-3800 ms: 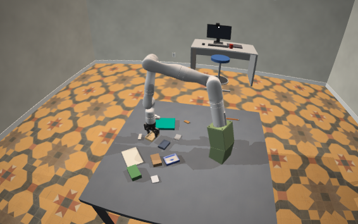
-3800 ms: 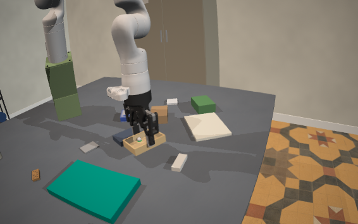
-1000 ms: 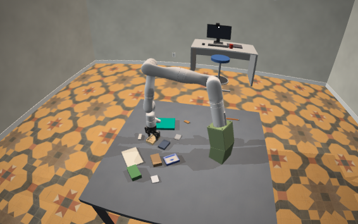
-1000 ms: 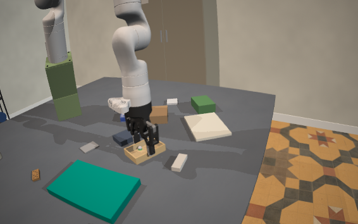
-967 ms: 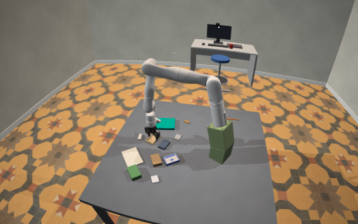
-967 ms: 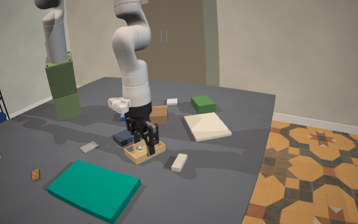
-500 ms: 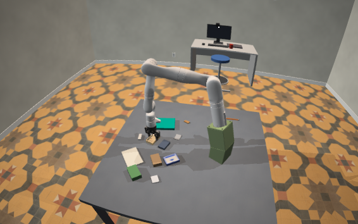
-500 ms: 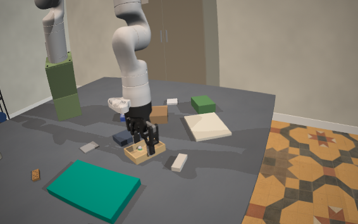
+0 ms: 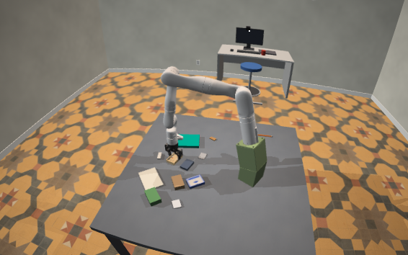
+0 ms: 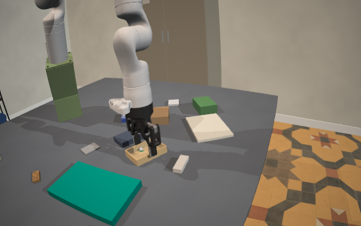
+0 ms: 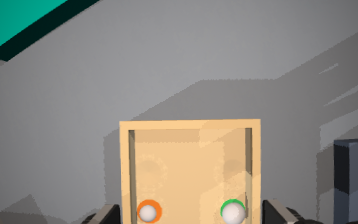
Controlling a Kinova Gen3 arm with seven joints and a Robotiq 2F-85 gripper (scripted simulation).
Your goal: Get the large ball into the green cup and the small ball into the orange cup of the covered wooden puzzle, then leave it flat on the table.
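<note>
My hand is 2 cm above the covered wooden puzzle. Also, from my hand: small white block 12 cm ahead, 2 cm to the right, 2 cm below; dark blue block 10 cm behind, 6 cm to the left, 2 cm below; grey tile 20 cm behind, 4 cm to the right, 2 cm below.
</note>
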